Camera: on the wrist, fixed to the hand. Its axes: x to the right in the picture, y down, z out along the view.
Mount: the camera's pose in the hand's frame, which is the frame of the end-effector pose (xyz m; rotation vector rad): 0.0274 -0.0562 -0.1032 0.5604 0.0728 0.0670
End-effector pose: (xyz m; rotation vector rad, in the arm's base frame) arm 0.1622 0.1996 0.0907 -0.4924 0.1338 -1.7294
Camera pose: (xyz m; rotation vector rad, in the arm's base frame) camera 0.0666 0.1675 0.0244 -0.0115 -0.2758 -1.6299
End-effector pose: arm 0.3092 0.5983 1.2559 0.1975 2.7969 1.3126
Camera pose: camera 0.2668 0.4877 1.2791 -0.2514 -3.0072 -0.4902
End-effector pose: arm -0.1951 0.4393 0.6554 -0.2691 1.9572 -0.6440
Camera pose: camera -0.3039 0.4132 0.7006 0.1682 1.7608 -1.1333
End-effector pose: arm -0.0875 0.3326 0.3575 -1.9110 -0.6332 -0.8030
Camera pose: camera -0.1372 0.2666 0.4454 -1.3786 -0.6627 -0.5723
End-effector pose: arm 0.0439 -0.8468 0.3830 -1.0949 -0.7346 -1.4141
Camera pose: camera -0.0300 -0.9421 0.3785 -0.6203 -0.9576 -1.0877
